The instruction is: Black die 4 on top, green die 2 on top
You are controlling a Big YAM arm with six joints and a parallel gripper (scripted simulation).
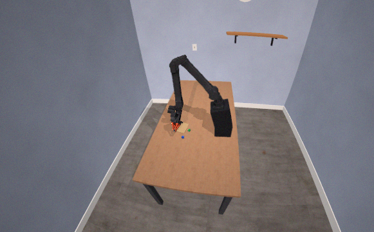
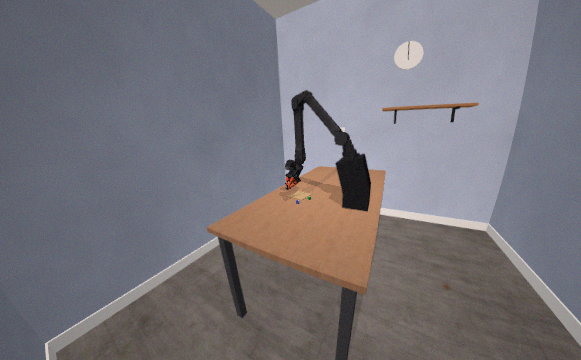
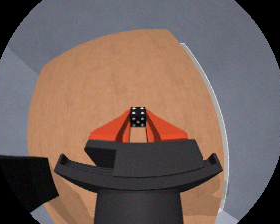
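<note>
My gripper is now 6 cm past the blue die, 3 cm to the left of it and 10 cm above it. From my hand the other things lie so: black die right at my hand; green die 8 cm behind, 13 cm to the right, 10 cm below; tan mat 2 cm ahead, 16 cm to the right, 11 cm below.
</note>
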